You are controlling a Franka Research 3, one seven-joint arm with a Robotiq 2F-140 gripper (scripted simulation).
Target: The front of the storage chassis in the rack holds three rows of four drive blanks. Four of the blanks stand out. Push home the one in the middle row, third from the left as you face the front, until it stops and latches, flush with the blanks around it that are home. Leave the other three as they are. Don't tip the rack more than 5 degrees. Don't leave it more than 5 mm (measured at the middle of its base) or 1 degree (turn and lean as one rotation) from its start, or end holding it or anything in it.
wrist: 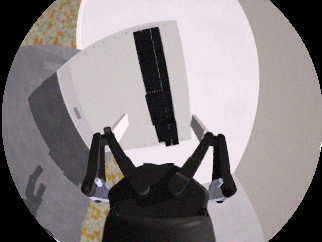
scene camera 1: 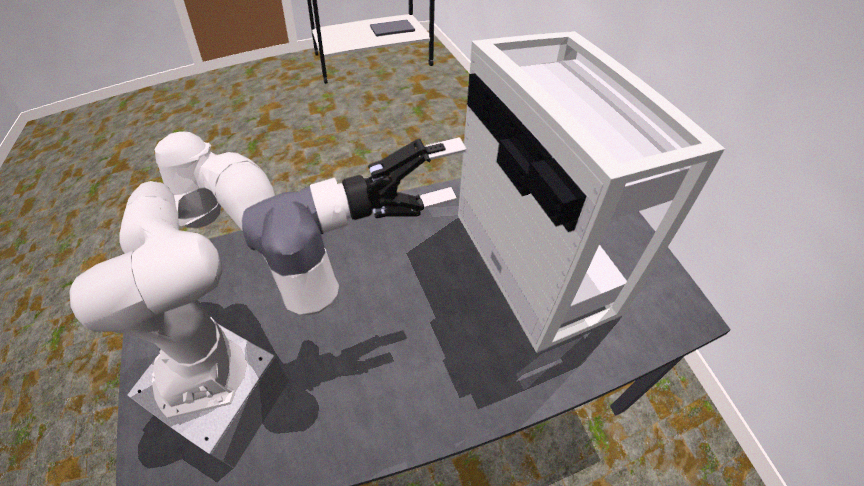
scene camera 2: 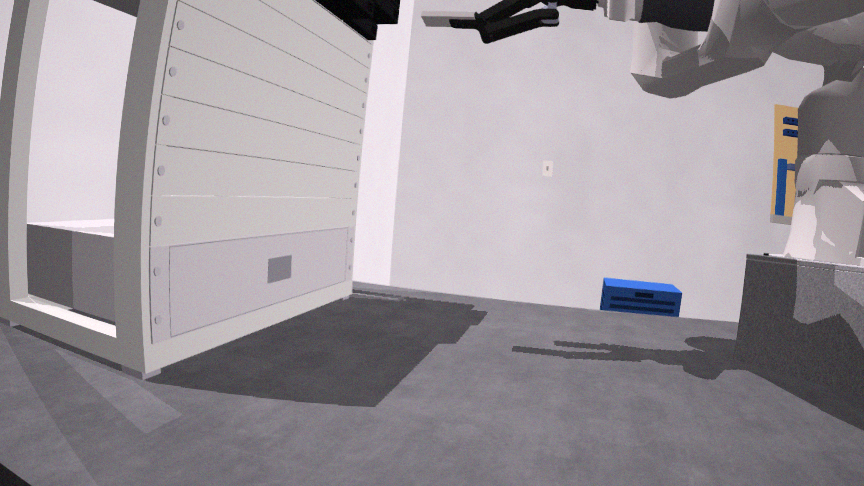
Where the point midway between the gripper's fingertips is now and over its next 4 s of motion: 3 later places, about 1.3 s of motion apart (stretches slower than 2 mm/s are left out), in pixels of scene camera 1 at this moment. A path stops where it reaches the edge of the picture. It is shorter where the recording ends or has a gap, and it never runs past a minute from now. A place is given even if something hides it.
My gripper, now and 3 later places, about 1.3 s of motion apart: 457, 170; 458, 186; 504, 180; 506, 162
